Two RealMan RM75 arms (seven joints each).
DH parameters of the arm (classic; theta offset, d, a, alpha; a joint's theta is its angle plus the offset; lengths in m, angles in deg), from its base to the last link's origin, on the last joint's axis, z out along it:
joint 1: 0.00 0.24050 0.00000 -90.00
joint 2: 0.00 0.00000 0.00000 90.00
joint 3: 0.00 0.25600 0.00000 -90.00
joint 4: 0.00 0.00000 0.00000 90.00
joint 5: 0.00 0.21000 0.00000 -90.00
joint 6: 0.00 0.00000 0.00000 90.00
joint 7: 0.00 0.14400 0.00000 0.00
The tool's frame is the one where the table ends.
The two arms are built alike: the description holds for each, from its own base.
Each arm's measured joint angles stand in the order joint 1, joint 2, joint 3, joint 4, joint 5, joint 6, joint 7.
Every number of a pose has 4 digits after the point.
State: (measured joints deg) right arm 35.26 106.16 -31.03 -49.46 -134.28 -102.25 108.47; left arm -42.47 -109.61 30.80 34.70 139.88 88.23 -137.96
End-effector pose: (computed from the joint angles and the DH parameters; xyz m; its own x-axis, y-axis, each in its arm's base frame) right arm 0.2817 0.3507 0.1258 0.7200 -0.6443 -0.2578 -0.6907 -0.7014 -0.1761; left arm -0.2742 0.3809 0.0552 0.2104 0.9361 0.2818 0.9761 -0.2171 -0.0077
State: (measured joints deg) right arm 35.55 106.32 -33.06 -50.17 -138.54 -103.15 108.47; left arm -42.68 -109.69 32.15 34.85 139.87 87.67 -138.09
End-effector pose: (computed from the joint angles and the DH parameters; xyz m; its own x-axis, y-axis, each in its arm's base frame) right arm 0.2861 0.3462 0.1207 0.7300 -0.6650 -0.1575 -0.6834 -0.7070 -0.1822; left arm -0.2729 0.3824 0.0533 0.2241 0.9361 0.2711 0.9738 -0.2260 -0.0248
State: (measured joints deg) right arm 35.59 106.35 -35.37 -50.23 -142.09 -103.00 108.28; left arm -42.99 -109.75 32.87 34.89 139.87 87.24 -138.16
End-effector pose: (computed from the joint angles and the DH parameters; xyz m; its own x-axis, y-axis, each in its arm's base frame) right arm 0.2926 0.3426 0.1160 0.7311 -0.6790 -0.0669 -0.6770 -0.7096 -0.1954; left arm -0.2710 0.3842 0.0520 0.2342 0.9350 0.2665 0.9717 -0.2335 -0.0346
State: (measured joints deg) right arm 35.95 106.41 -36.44 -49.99 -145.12 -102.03 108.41; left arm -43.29 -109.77 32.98 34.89 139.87 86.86 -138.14
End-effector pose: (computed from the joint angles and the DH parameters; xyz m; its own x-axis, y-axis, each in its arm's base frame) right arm 0.2979 0.3427 0.1137 0.7234 -0.6904 -0.0097 -0.6752 -0.7044 -0.2189; left arm -0.2694 0.3863 0.0519 0.2401 0.9326 0.2695 0.9704 -0.2384 -0.0396
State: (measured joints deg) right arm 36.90 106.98 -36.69 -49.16 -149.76 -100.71 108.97; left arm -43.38 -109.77 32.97 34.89 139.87 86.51 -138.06
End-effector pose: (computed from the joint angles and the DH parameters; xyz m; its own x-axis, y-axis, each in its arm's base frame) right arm 0.3039 0.3434 0.1080 0.7009 -0.7113 0.0535 -0.6816 -0.6900 -0.2436; left arm -0.2692 0.3875 0.0521 0.2427 0.9306 0.2740 0.9698 -0.2401 -0.0438
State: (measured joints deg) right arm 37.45 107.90 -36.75 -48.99 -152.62 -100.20 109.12; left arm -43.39 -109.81 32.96 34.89 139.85 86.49 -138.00
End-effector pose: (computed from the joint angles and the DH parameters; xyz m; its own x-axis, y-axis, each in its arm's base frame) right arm 0.3058 0.3427 0.1015 0.6899 -0.7180 0.0920 -0.6819 -0.6873 -0.2502; left arm -0.2690 0.3875 0.0518 0.2436 0.9303 0.2742 0.9695 -0.2411 -0.0434
